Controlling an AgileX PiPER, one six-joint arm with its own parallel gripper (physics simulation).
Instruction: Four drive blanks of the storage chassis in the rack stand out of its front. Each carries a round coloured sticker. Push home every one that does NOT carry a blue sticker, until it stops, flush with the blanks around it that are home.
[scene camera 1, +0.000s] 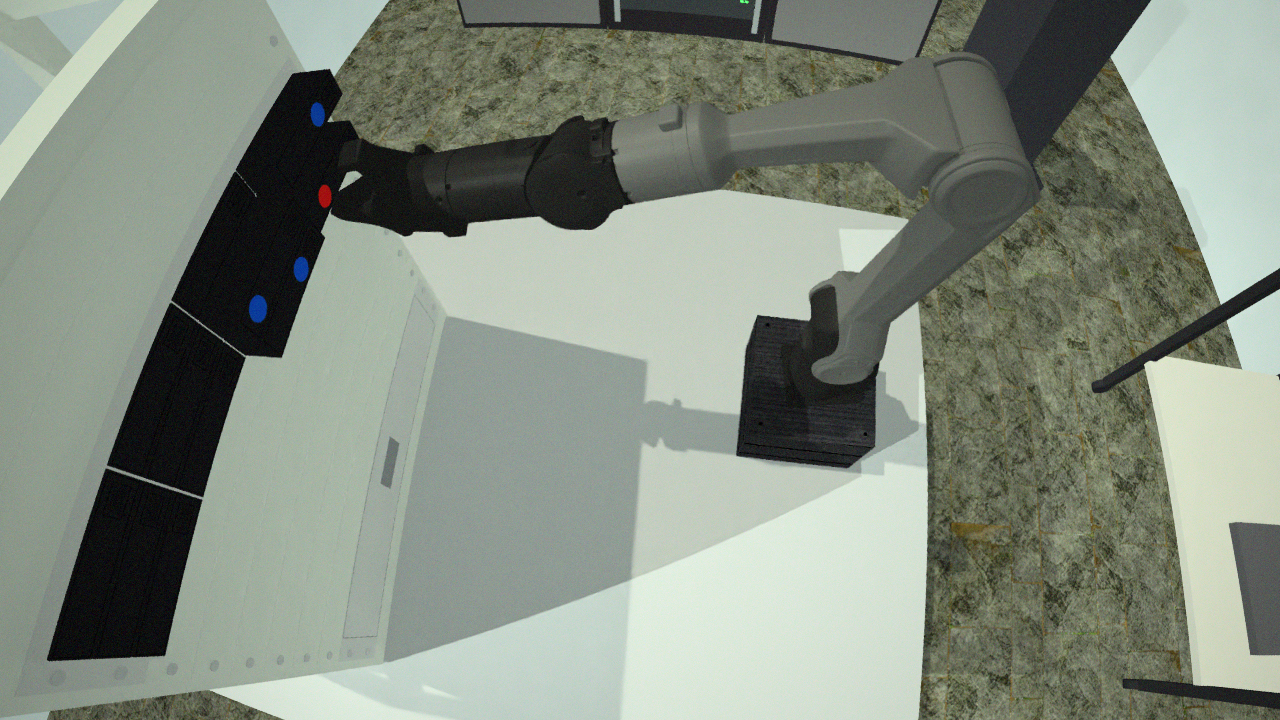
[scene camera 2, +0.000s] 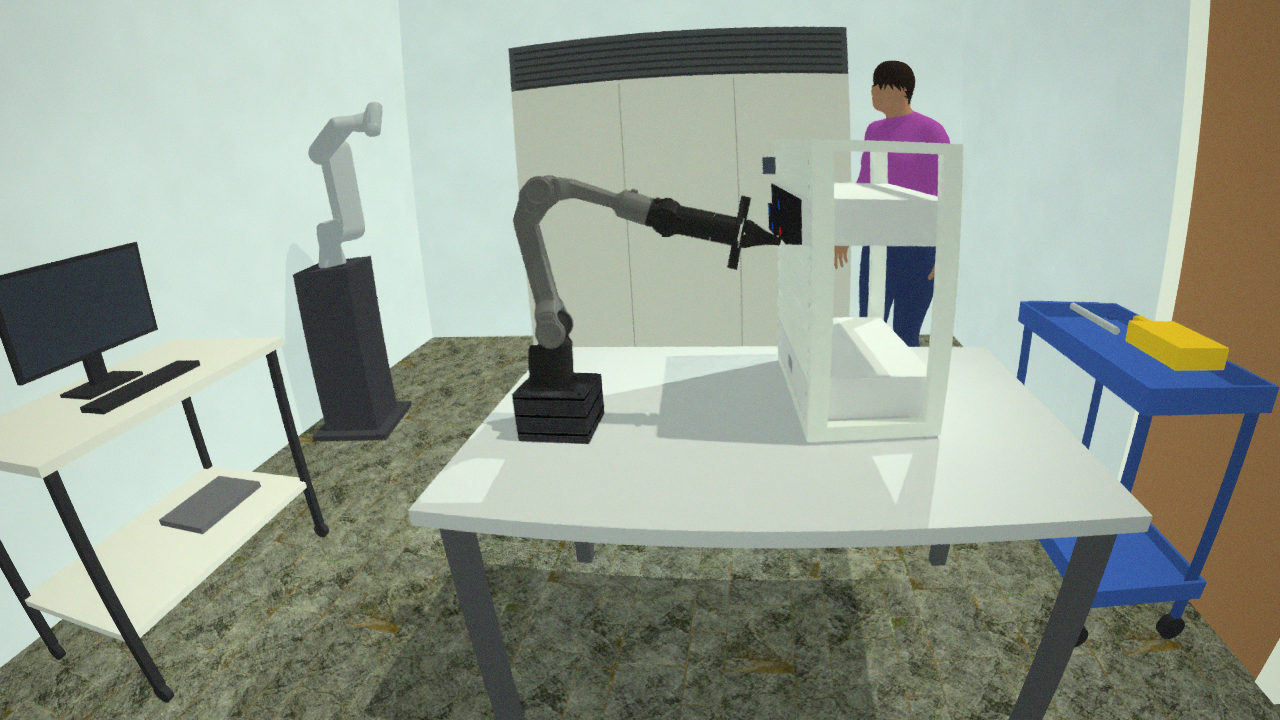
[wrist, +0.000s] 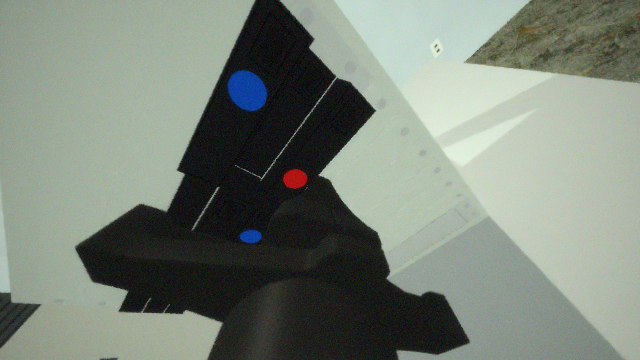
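The storage chassis (scene camera 2: 881, 219) sits high in the rack (scene camera 2: 950, 295). Its black blanks face the arm. The red-stickered blank (scene camera 1: 324, 196) (scene camera 2: 780, 231) (wrist: 330, 125) still stands out somewhat. Blue-stickered blanks stand out at its upper side (scene camera 1: 317, 113) (wrist: 247, 90) and lower side (scene camera 1: 300, 268) (wrist: 250, 236) in scene camera 1. A third blue-stickered blank (scene camera 1: 257, 308) also stands out there; the gripper hides it in the wrist view. My gripper (scene camera 1: 343, 183) (scene camera 2: 780, 240) is open, its fingers apart and empty. One fingertip is at the red-stickered blank's front, beside the sticker; exact contact is hard to see.
Plain black blanks (scene camera 1: 174, 407) sit further along the chassis front. The rack's pale lower front (scene camera 1: 304, 465) lies below them. The rack and arm base (scene camera 1: 810, 394) (scene camera 2: 559, 411) stand on a white table (scene camera 2: 716, 501). A blue cart (scene camera 2: 1154, 398) and a person (scene camera 2: 904, 152) are beyond.
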